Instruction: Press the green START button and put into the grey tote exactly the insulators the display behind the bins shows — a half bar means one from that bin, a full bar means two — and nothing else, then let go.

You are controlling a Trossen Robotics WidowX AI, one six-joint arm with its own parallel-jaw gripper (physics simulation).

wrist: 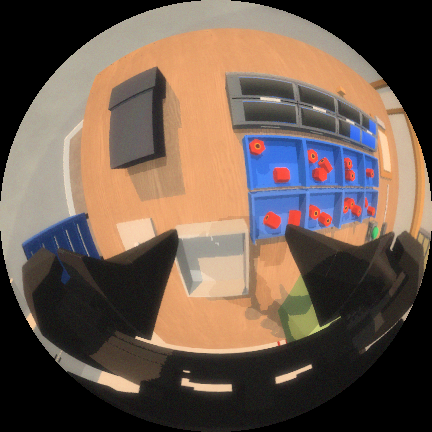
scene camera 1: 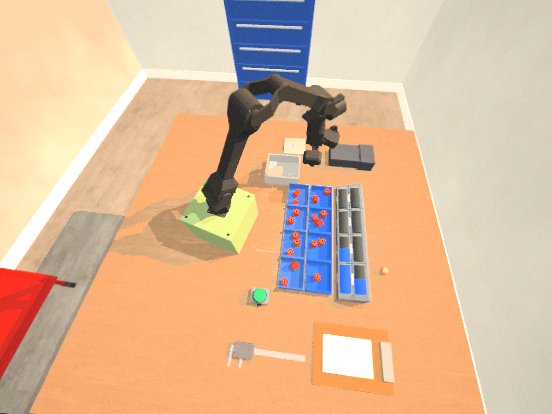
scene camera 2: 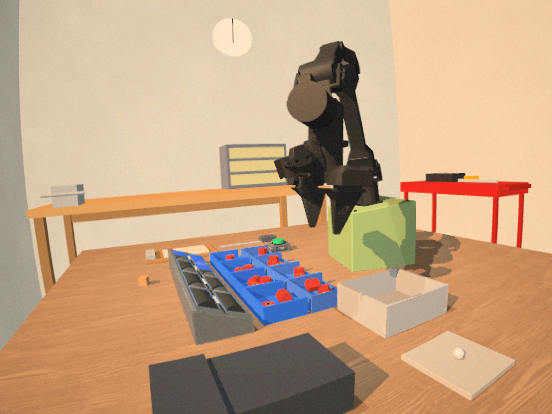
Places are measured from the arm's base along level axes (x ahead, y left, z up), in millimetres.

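Where they show: gripper, fingertip midpoint: (wrist: 232, 232) (scene camera 2: 323, 230); arm's base at its link origin: (scene camera 1: 219, 206) (scene camera 2: 367, 203).
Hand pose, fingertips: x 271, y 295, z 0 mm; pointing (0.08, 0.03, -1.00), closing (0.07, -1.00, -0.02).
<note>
Each offset is from my fingertips to the top centre of the thing. "*": to the spot under its first point.
My gripper (scene camera 1: 312, 159) (scene camera 2: 325, 230) (wrist: 232, 232) is open and empty, pointing down high above the table near the grey tote @[dx -124, dy +21, dz -107 mm] (scene camera 1: 282, 180) (scene camera 2: 362, 307) (wrist: 212, 227). No insulator shows inside the tote. Blue bins @[dx +68, dy -83, dz -127 mm] (scene camera 1: 312, 287) (scene camera 2: 285, 311) (wrist: 275, 160) stand in two columns of several bins, holding red insulators (scene camera 1: 317, 276) (wrist: 282, 174). The display (scene camera 1: 353, 300) (scene camera 2: 220, 327) (wrist: 236, 117) shows, in scene camera 1, a full bar bottom left, a half bar bottom right and a half bar above the full one; the other cells are dark. The green button @[dx -68, dy -519, dz -121 mm] (scene camera 1: 259, 295) (scene camera 2: 278, 241) (wrist: 375, 232) stands beside the bins.
A dark block @[dx +167, dy +177, dz -105 mm] (scene camera 1: 351, 156) (scene camera 2: 260, 375) (wrist: 137, 120) and a pale lid @[dx -107, dy +196, dz -153 mm] (scene camera 1: 290, 147) (scene camera 2: 450, 370) lie near the tote. The arm stands on a green base box (scene camera 1: 240, 225) (scene camera 2: 350, 245). Calipers @[* dx -71, dy -686, dz -142 mm] (scene camera 1: 243, 351), an orange clipboard @[* dx +172, dy -697, dz -155 mm] (scene camera 1: 320, 380) and a small orange cube @[dx +342, dy -322, dz -141 mm] (scene camera 1: 384, 270) (scene camera 2: 143, 280) lie farther off.
</note>
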